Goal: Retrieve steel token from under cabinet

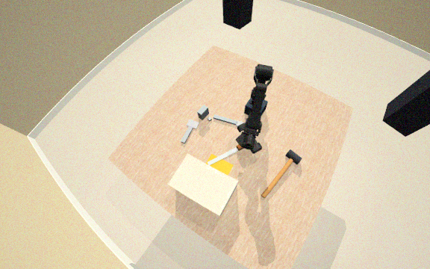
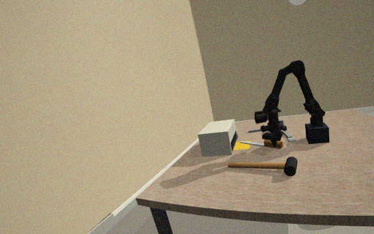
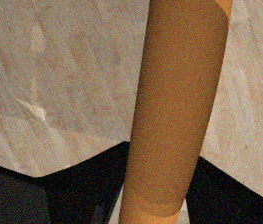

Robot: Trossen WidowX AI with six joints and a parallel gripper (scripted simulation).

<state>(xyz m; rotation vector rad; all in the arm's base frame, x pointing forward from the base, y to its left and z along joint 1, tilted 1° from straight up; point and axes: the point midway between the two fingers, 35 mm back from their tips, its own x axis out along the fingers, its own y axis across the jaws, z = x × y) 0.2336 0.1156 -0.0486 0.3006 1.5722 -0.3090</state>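
My gripper tip is now 30 cm to the left of the tiny cube and 2 cm short of it. The rest, counted from my gripper tip: grey t-shaped tool 35 cm to the right, 16 cm ahead; then grey flat tool 17 cm to the right, 6 cm behind; then grey block 35 cm to the right, 3 cm above, 2 cm ahead.
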